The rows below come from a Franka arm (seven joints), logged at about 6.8 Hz.
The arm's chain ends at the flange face. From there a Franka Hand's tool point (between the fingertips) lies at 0.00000 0.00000 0.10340 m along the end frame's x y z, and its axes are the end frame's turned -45 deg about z.
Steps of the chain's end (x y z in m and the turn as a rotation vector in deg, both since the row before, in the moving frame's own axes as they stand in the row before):
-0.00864, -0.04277, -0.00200, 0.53, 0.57, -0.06
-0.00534, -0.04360, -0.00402, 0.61, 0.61, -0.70
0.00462, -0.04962, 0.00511, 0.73, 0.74, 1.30
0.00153, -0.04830, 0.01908, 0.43, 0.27, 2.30
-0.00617, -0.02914, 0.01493, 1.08, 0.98, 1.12
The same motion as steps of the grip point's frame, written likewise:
0.02554, -0.03630, -0.00201, -0.03, 0.78, -0.06
0.02861, -0.03462, -0.00403, 0.00, 0.86, -0.70
0.04023, -0.03179, 0.00509, -0.01, 1.04, 1.30
0.03613, -0.03326, 0.01908, 0.11, 0.49, 2.30
0.01887, -0.02507, 0.01490, 0.07, 1.46, 1.12

